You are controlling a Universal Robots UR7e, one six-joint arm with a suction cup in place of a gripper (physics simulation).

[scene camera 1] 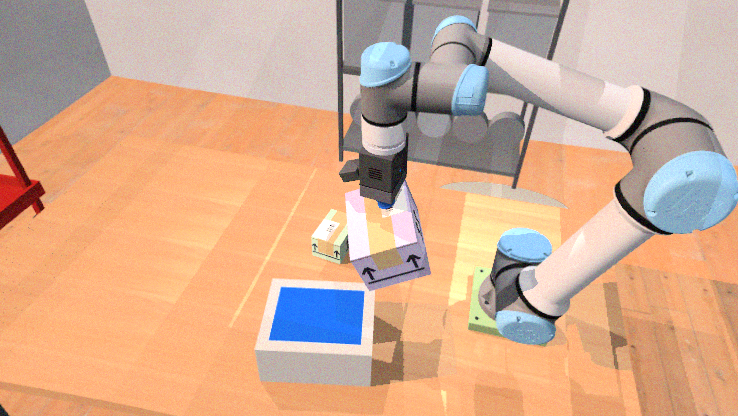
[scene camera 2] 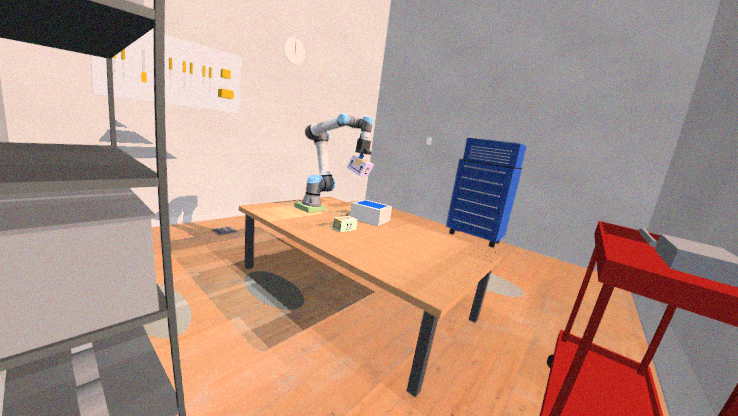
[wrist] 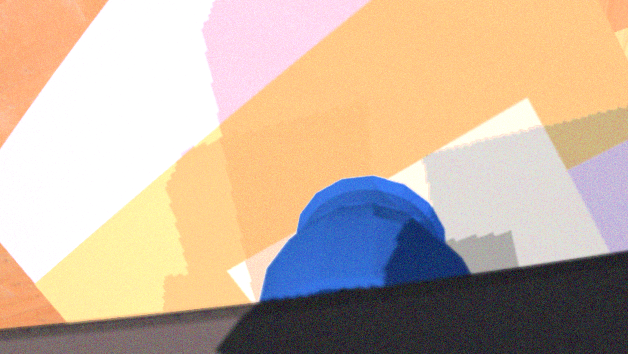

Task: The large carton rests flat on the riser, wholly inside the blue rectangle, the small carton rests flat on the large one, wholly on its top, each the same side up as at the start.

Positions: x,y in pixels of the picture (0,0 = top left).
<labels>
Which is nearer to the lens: the large carton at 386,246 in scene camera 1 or the riser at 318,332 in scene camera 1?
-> The large carton.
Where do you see a riser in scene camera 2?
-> At 370,212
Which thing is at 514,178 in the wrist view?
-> A large carton.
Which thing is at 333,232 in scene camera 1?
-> A small carton.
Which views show the riser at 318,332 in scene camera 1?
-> Scene camera 1 and scene camera 2 only.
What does the suction cup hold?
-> A large carton.
</labels>
